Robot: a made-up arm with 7 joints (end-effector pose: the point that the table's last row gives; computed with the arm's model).
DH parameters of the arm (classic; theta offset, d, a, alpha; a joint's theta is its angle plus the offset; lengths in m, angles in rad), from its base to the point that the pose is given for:
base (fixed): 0 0.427 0.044 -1.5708
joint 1: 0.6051 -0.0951 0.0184 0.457
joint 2: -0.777 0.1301 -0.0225 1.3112
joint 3: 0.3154 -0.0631 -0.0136 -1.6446
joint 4: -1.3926 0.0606 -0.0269 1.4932
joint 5: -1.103 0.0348 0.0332 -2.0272
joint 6: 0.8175 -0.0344 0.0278 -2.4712
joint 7: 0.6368 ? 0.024 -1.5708
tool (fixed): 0 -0.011 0 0
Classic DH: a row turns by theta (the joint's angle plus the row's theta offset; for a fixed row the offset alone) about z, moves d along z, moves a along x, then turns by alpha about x.
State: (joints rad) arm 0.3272 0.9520 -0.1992 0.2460 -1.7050 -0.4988 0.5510
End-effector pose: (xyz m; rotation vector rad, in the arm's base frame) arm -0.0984 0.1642 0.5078 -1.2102 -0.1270 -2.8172
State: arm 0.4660 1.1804 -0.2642 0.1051 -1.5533 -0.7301 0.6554
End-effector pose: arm -0.0900 0.1345 0.5621 -1.6798 -0.3437 -2.2432
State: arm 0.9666 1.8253 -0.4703 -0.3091 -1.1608 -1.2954 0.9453
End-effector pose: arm 0.0638 0.0455 0.6536 -1.9433 -0.7409 -0.4900
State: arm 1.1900 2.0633 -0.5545 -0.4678 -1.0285 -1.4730 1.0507
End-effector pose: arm 0.1432 0.0146 0.6352 -1.6977 -0.7947 0.0220
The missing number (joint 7, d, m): 0.0684
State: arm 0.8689 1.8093 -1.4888 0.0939 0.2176 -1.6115 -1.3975
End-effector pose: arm 0.1573 0.0243 0.5353 -1.0042 0.9555 -0.0333
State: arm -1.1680 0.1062 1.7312 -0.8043 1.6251 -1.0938 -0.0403
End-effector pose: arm 0.0435 -0.0937 0.4430 -0.8138 1.0825 -1.2328
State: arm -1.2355 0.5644 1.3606 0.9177 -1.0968 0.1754 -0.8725
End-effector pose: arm 0.0465 -0.0704 0.2948 1.2973 0.4943 -0.1219
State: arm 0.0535 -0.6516 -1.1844 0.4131 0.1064 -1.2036 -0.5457
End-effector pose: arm 0.0576 0.0877 0.3371 -0.3520 -2.1077 -2.0706
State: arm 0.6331 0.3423 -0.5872 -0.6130 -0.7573 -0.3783 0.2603
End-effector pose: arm -0.0450 0.0684 0.2810 0.4923 -1.6810 -2.2610
